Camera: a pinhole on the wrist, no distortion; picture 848 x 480 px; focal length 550.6 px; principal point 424.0 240.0 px. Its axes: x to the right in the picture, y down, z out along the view. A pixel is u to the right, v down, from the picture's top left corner.
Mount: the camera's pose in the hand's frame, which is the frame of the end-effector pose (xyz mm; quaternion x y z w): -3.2 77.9 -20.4 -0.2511 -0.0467 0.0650 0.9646
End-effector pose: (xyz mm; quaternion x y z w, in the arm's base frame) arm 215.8 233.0 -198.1 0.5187 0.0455 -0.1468 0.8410
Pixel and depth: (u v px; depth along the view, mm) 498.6 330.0 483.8
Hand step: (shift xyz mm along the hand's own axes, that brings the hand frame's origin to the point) -5.9 387.5 365.2
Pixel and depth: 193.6 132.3 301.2
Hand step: -158.6 152.2 263.2
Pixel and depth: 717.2 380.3 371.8
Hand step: 137.0 367.2 267.8
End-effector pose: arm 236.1 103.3 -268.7 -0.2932 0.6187 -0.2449 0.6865
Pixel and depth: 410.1 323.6 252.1
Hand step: -44.3 230.7 179.7
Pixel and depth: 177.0 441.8 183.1
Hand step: -113.6 211.3 101.2
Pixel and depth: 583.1 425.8 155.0
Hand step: 16.7 204.0 91.3
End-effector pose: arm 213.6 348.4 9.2 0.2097 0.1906 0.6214 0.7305
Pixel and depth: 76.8 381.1 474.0
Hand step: -368.8 365.3 315.0
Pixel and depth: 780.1 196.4 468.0
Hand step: 241.9 314.8 422.1
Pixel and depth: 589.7 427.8 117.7
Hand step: 13.2 174.2 64.3
